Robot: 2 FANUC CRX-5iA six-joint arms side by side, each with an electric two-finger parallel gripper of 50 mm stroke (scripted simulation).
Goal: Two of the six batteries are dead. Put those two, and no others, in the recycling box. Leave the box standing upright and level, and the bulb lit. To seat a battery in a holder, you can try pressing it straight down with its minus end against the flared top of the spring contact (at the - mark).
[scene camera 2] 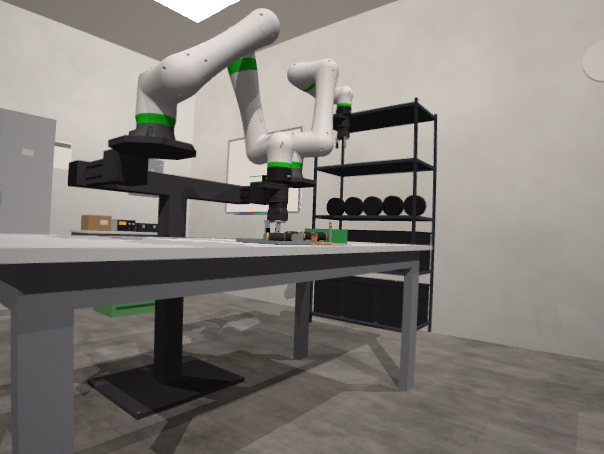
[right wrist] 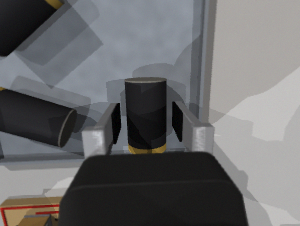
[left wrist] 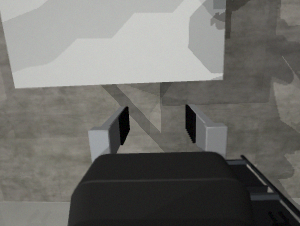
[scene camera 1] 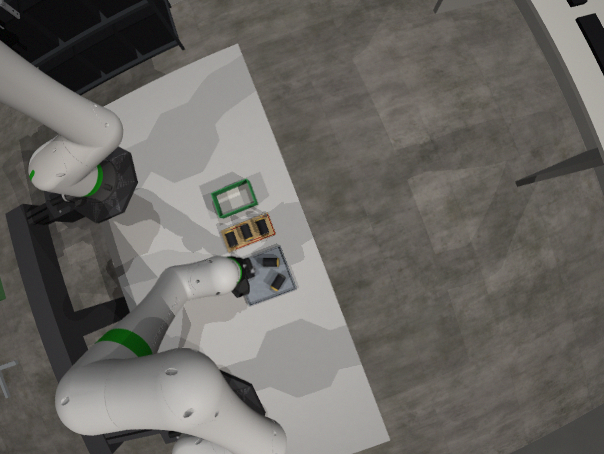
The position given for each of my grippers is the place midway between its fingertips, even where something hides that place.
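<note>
A grey tray [right wrist: 79, 61] is there for me to see, though in the left wrist view the tray is out of frame. My own grippers are visible too: the left gripper [left wrist: 157, 117], and the right gripper [scene camera 2: 272, 237], which I find again in the right wrist view [right wrist: 146, 114].
</note>
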